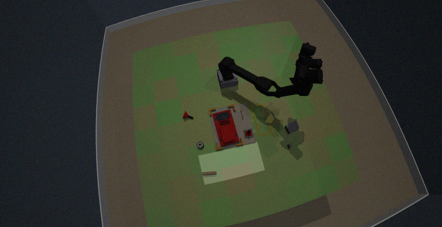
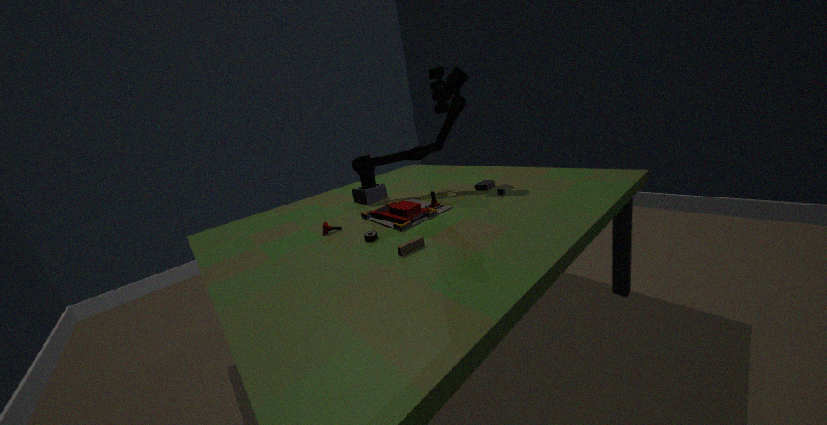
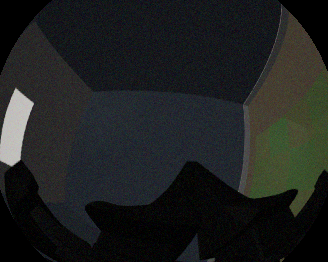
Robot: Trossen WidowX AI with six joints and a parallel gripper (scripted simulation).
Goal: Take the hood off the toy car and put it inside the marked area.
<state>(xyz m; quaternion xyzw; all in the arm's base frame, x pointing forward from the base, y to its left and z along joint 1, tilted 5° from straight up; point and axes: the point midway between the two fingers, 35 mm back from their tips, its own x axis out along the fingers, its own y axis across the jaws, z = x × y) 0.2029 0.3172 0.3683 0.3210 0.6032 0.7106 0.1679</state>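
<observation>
My gripper tip is now 18 cm short of the red hood, 48 cm to the left of it and 39 cm above it. From my gripper tip the other things lie so: brown bar (35 cm ahead, 65 cm to the right, 41 cm below).
</observation>
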